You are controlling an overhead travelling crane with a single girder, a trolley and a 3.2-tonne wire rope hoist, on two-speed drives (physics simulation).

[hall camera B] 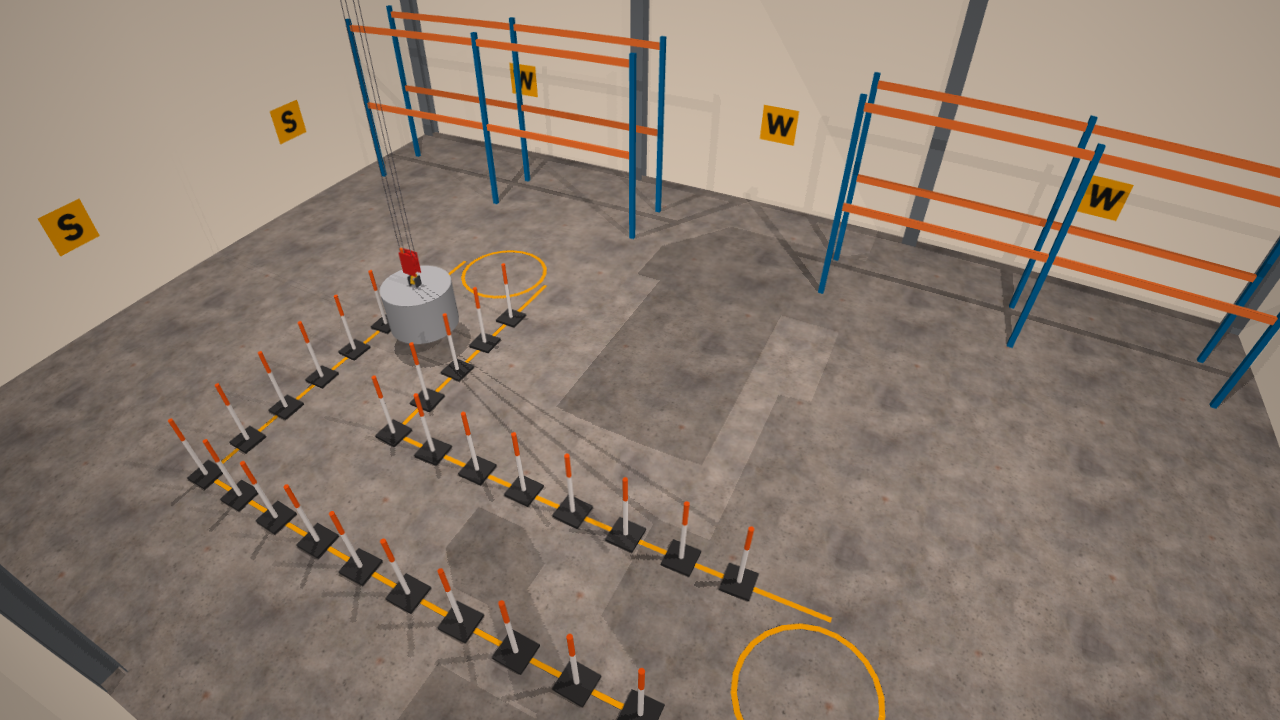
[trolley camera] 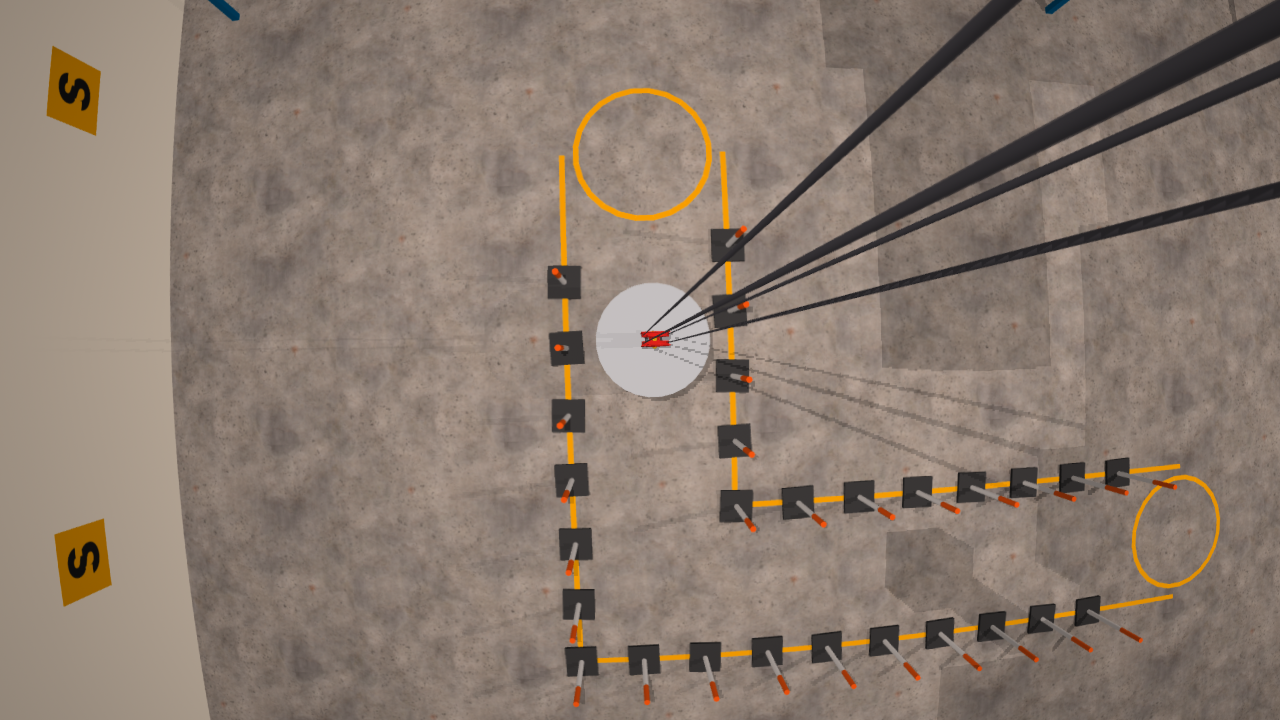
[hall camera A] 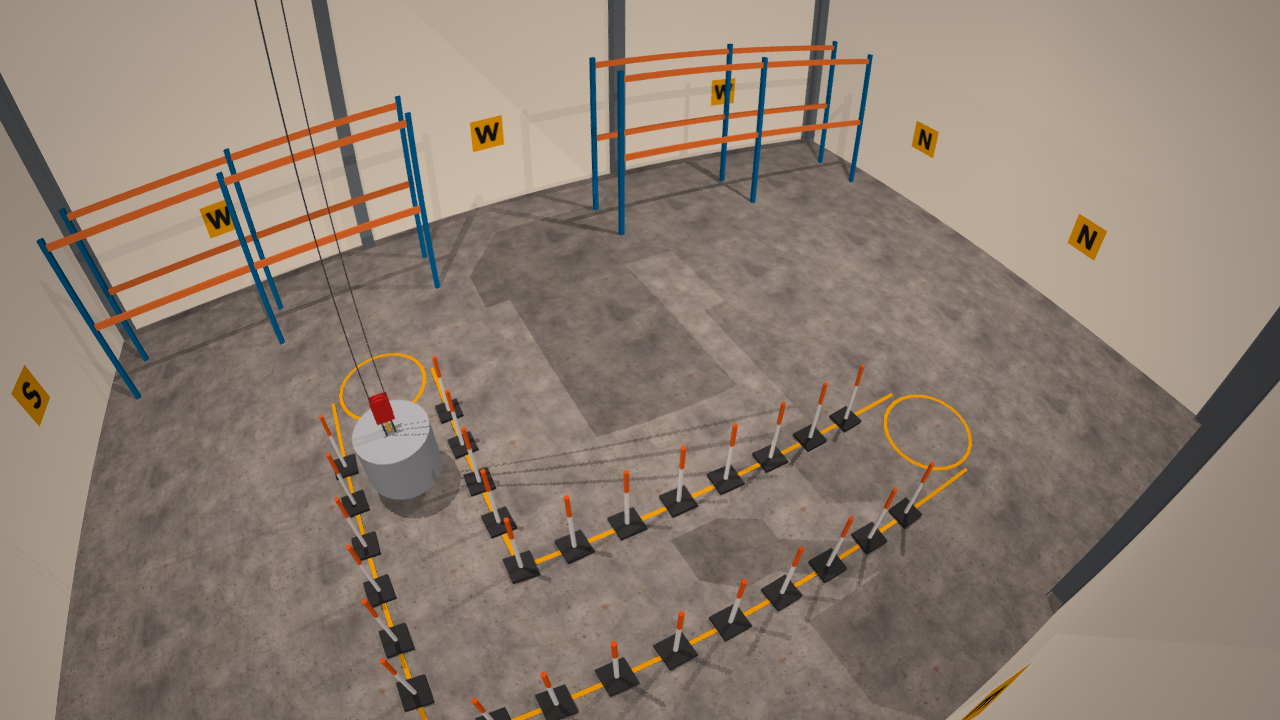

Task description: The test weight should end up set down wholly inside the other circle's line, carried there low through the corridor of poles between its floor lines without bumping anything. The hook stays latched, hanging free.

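Observation:
The grey cylindrical test weight (hall camera A: 398,470) (hall camera B: 420,319) (trolley camera: 626,362) hangs upright, low above its shadow, in the first leg of the corridor. In the trolley view it is between the left floor line (trolley camera: 563,214) and the right floor line (trolley camera: 724,201), with narrow gaps to the pole bases on both sides. My hook (hall camera A: 389,428) (hall camera B: 414,280) (trolley camera: 655,339), under the red block, is shut on the weight's top fitting; the latch is too small to see. The other circle (hall camera A: 921,395) (hall camera B: 799,625) (trolley camera: 1169,586) lies at the corridor's far end.
The starting circle (hall camera A: 384,355) (hall camera B: 505,251) (trolley camera: 642,90) is behind the weight. The corridor turns at an inner corner pole base (hall camera A: 520,566) (hall camera B: 392,433) (trolley camera: 735,505) and an outer one (hall camera B: 204,475) (trolley camera: 581,661). Blue and orange racks (hall camera A: 621,152) (hall camera B: 632,143) stand along the W wall.

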